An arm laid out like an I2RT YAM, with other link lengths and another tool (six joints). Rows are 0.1 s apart.
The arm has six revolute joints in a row. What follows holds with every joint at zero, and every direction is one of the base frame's. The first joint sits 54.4 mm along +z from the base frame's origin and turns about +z. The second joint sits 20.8 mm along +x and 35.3 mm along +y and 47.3 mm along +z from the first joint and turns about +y. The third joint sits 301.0 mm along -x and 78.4 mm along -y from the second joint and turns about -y. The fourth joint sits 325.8 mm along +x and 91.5 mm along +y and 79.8 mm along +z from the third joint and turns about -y. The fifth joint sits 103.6 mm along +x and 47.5 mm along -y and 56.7 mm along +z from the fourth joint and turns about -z. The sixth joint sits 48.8 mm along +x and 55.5 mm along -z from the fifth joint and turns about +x. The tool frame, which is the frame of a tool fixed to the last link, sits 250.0 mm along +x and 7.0 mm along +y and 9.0 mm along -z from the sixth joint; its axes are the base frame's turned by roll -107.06, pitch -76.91 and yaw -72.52 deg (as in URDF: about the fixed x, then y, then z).
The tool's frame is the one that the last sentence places.
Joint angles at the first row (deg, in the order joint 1, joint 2, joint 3, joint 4, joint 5, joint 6):
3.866 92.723 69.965 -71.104 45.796 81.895
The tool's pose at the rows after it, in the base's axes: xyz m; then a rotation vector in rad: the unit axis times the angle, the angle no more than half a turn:
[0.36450, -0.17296, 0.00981, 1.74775, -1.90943, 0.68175]
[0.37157, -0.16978, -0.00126, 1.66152, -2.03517, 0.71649]
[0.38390, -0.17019, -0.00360, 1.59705, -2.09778, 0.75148]
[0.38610, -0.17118, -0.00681, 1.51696, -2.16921, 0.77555]
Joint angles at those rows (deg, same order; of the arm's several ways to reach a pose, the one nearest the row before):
3.866 93.775 68.823 -69.526 43.254 88.313
3.779 95.094 68.816 -67.943 42.277 94.732
3.867 97.459 70.739 -67.587 42.624 98.868
3.780 98.696 71.455 -67.763 42.629 103.785

